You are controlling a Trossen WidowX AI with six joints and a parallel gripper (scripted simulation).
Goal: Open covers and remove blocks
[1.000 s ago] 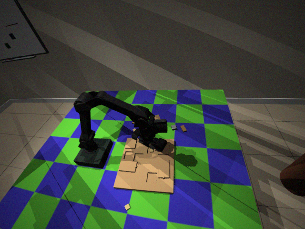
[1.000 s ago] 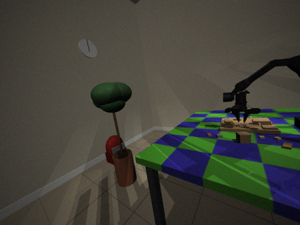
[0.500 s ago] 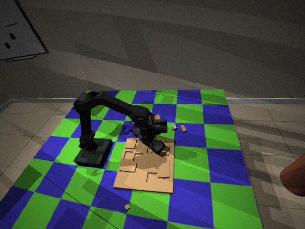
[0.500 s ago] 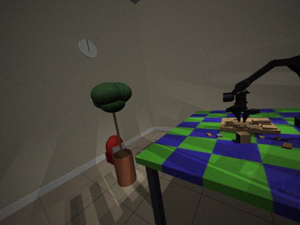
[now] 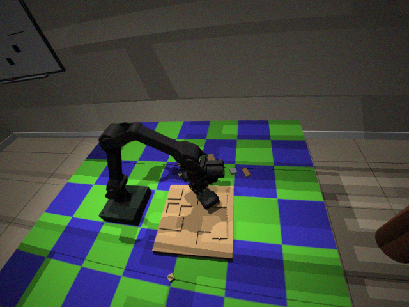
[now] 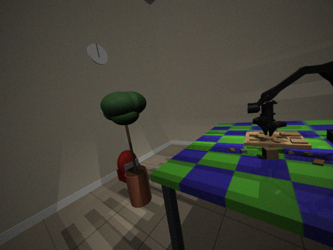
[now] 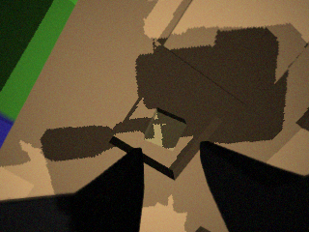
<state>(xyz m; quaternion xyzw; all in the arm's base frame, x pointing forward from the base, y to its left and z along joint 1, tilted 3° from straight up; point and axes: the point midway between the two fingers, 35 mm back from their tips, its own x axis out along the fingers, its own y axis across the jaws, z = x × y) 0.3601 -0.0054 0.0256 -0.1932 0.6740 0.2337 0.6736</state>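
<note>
My gripper tip is now 50 mm to the left of the tan puzzle board, 30 mm past it and 30 mm above it. The rest, counted from my gripper tip: brown cube: 230 mm to the left, 20 mm below, 20 mm ahead; then orange block: 200 mm ahead, 160 mm to the left, 40 mm below.
</note>
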